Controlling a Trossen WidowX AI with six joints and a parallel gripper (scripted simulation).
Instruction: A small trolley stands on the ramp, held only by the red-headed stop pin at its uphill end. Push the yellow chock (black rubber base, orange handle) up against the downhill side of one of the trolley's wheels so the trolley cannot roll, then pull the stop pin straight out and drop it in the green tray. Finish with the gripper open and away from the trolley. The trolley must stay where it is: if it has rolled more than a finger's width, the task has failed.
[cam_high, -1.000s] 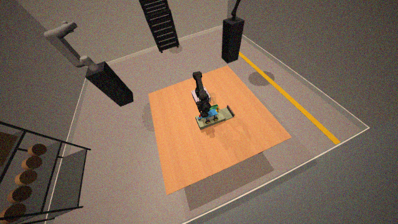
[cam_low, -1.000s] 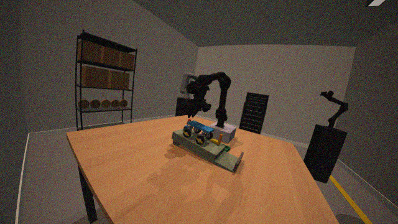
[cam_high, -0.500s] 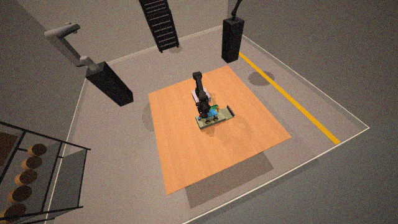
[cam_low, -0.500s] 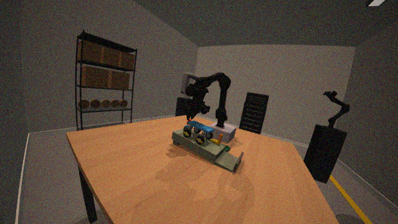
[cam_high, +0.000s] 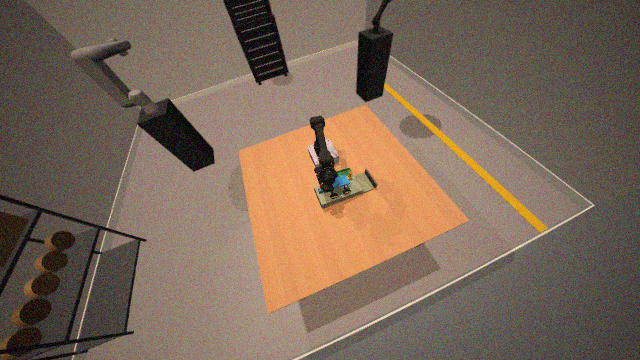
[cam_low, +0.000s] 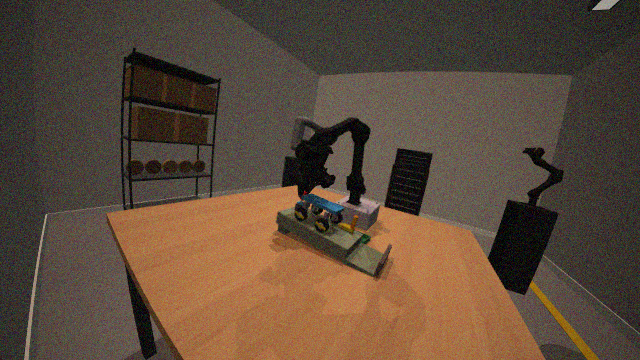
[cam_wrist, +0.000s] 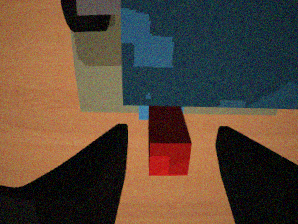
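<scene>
The red-headed stop pin is 20 mm below my gripper tip. From my gripper tip the other things lie so: grey-green ramp (20 mm ahead, 110 mm to the left, 100 mm below); yellow chock (30 mm behind, 200 mm to the left, 60 mm below); trolley (20 mm ahead, 100 mm to the left, 30 mm below).
</scene>
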